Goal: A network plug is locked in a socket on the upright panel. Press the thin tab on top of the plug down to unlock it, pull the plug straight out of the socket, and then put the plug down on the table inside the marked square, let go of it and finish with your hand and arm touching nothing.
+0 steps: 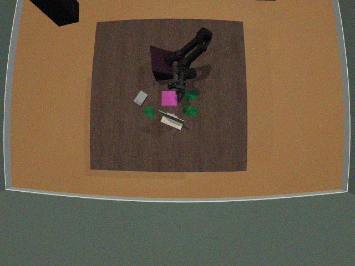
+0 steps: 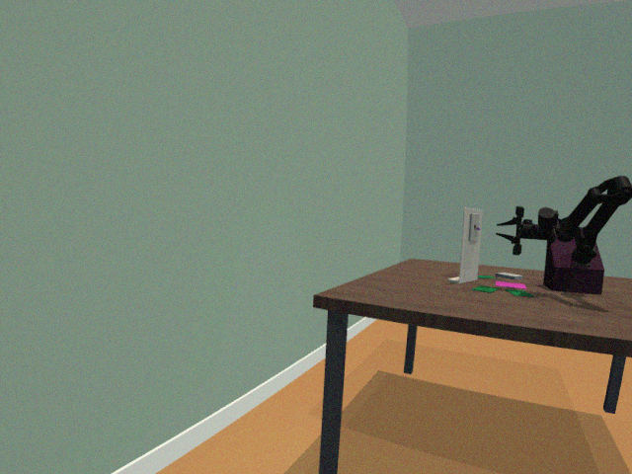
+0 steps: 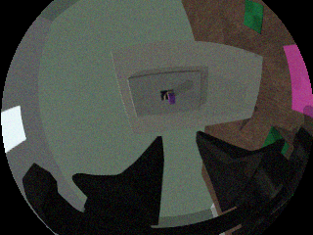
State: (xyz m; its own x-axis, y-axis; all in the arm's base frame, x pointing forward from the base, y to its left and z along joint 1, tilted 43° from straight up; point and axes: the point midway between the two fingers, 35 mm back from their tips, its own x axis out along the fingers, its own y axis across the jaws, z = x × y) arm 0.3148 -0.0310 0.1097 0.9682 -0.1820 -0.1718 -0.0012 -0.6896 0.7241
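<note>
Right now the purple plug is 8 cm ahead of my gripper tip and 5 cm to the right of it. From my gripper tip the other things lie so: grey flat block 11 cm behind, 29 cm to the right, 22 cm below; white upright panel 10 cm ahead, 6 cm to the right, 9 cm below.
</note>
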